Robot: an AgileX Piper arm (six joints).
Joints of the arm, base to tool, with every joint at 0 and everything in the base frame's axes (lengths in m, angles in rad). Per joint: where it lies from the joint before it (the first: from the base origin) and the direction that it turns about. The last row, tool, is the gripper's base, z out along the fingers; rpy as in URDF.
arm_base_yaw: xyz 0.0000 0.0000 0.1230 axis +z
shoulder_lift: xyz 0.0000 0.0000 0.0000 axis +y
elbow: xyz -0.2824 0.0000 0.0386 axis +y
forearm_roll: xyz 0.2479 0.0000 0.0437 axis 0.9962 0 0.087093
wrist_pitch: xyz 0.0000 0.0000 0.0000 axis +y
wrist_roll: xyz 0.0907 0.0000 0.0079 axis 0.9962 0 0.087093
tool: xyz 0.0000 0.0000 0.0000 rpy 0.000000 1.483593 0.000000
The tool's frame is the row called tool.
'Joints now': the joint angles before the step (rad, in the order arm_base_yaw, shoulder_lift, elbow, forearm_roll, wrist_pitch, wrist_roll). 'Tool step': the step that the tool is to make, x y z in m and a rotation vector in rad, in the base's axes. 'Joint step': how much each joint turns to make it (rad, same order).
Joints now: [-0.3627, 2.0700, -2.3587, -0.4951, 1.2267, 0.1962]
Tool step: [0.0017, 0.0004, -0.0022, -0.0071, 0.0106, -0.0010]
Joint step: [0.0042, 0.0057, -0.0002, -0.0115, 0.0022, 0.0000]
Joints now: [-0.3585, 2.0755, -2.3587, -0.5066, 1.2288, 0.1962]
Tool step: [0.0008, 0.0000, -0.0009, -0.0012, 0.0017, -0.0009]
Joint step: [0.0011, 0.0028, -0.0010, -0.0028, 0.0000, 0.0015]
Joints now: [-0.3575, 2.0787, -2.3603, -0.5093, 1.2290, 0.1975]
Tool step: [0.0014, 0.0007, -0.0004, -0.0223, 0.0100, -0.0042]
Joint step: [0.0070, 0.0048, -0.0024, -0.0274, 0.0002, 0.0020]
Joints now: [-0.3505, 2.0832, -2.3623, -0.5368, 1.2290, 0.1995]
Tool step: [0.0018, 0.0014, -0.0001, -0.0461, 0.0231, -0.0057]
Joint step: [0.0129, 0.0057, -0.0007, -0.0540, 0.0006, -0.0014]
